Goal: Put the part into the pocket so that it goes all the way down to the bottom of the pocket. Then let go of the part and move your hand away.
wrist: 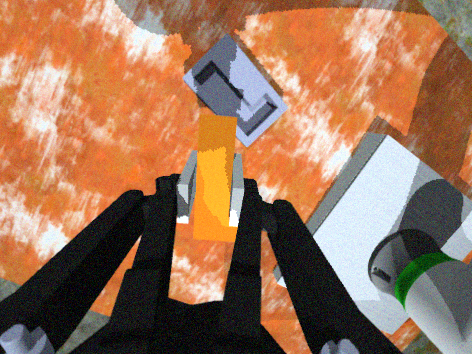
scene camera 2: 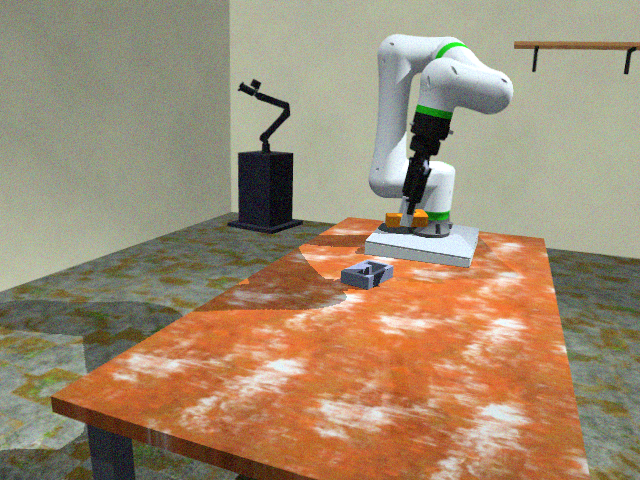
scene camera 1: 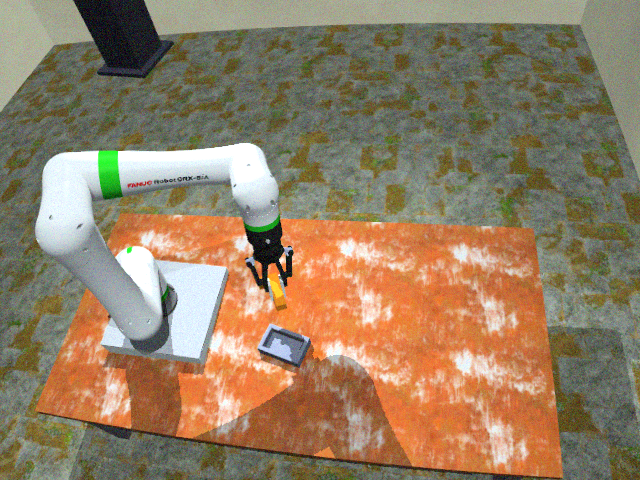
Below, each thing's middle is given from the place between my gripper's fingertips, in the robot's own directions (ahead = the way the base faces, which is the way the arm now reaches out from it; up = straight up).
Right now the orange part [wrist: 216,140] is 20 mm behind my hand and 10 mm above it.
